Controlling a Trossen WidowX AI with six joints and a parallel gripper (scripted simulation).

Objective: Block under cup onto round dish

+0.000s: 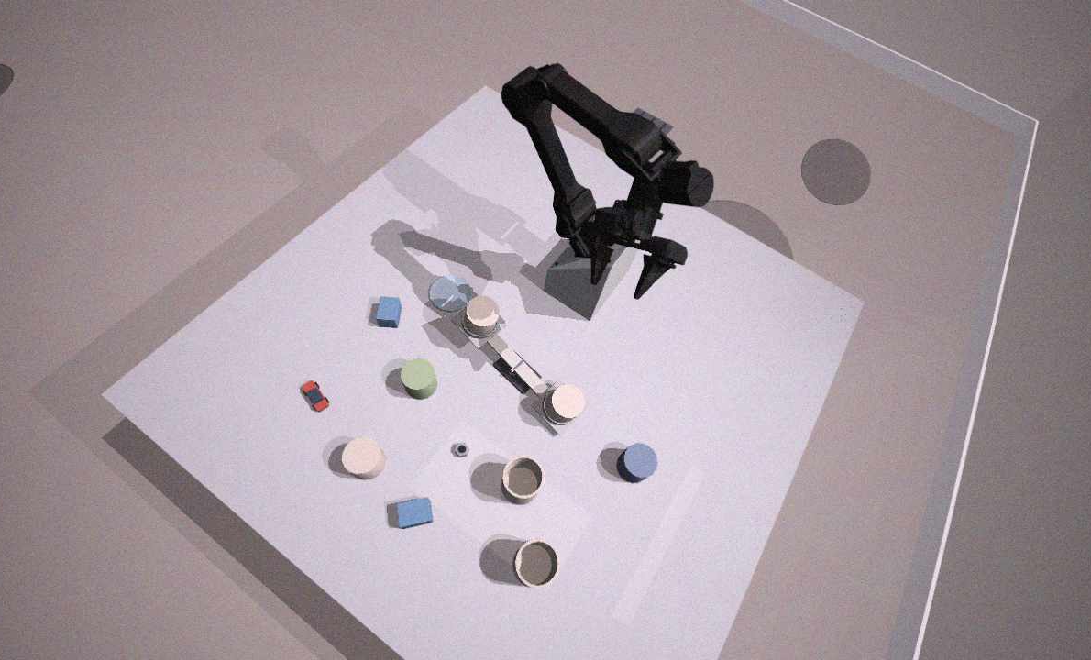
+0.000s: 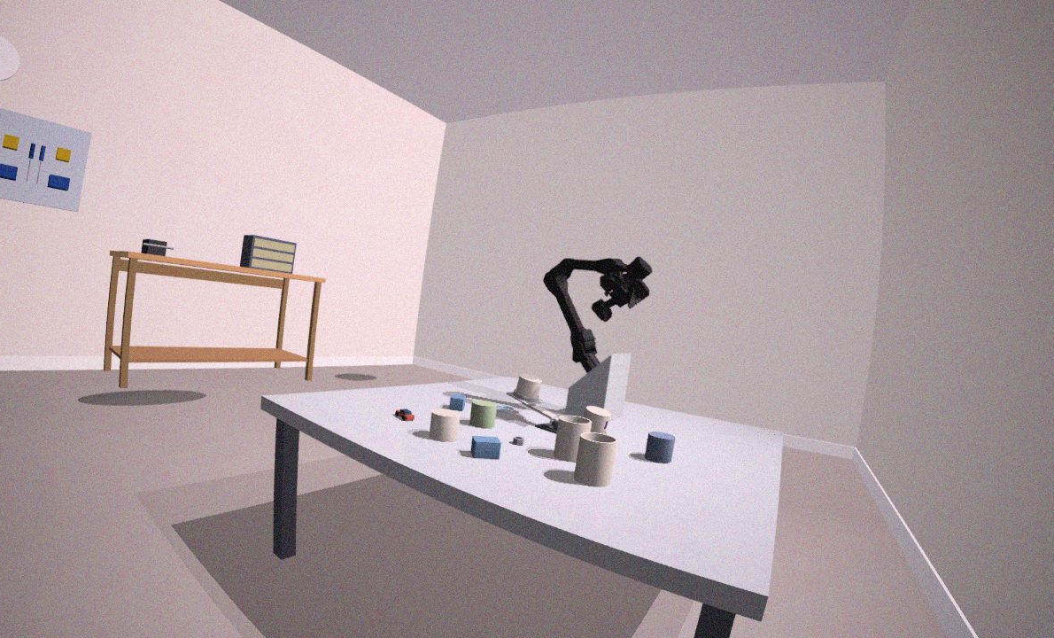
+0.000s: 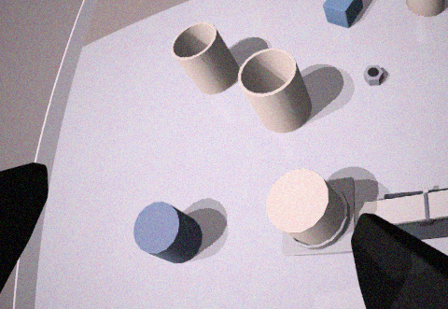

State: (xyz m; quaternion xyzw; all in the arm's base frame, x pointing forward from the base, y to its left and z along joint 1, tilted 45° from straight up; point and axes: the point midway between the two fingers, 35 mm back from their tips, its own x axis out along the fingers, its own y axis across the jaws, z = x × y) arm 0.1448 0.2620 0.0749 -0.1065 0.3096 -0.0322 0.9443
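Now: the grey block 10 cm ahead of my gripper tip, 3 cm to the left of it and 32 cm below it. Round my gripper tip: blue cylinder: 10 cm ahead, 21 cm to the left, 33 cm below; dark piece: 31 cm ahead, 7 cm to the right, 36 cm below; balance: 9 cm ahead, 11 cm to the right, 32 cm below.
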